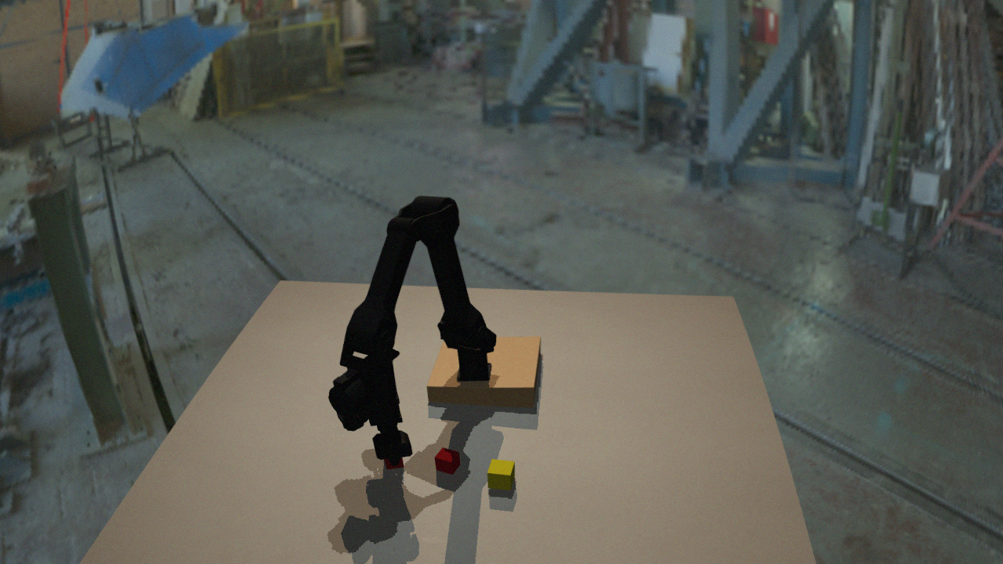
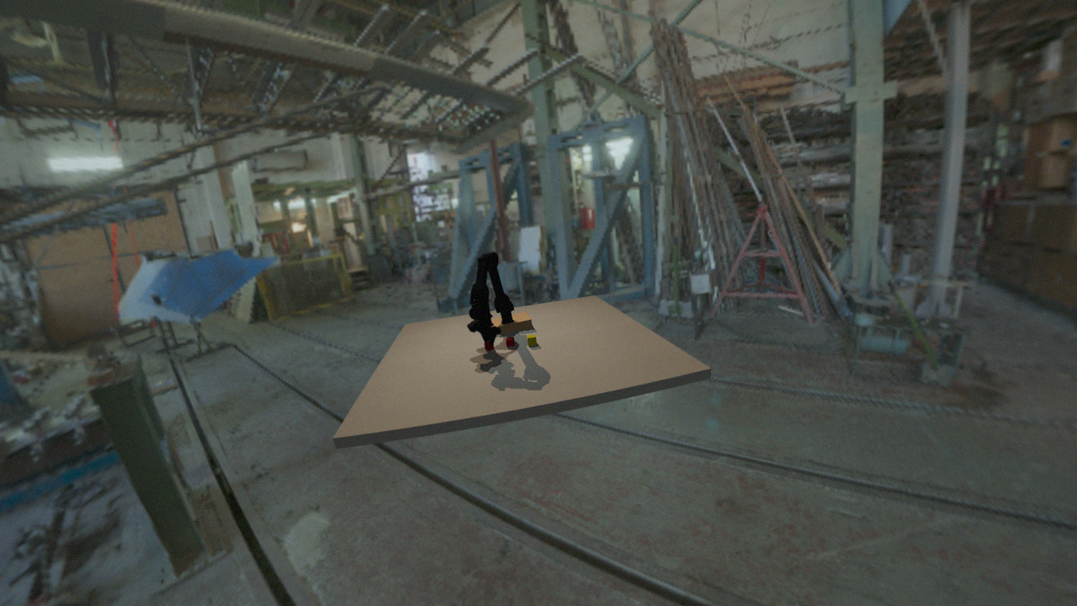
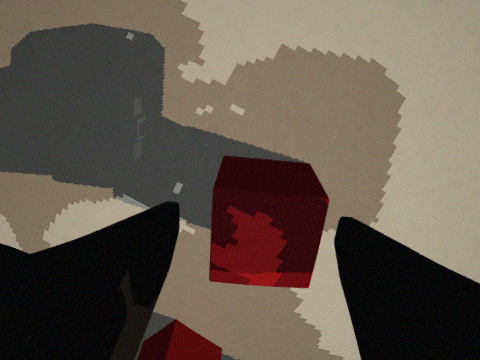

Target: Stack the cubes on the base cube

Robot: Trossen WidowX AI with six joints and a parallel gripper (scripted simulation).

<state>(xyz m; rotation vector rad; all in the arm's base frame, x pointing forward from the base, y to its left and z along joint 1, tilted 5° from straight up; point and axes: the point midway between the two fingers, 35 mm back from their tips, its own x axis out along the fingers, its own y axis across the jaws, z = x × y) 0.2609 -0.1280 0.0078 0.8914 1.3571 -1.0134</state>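
The yellow cube lies 20 cm to the left of my gripper tip and 3 cm ahead of it.
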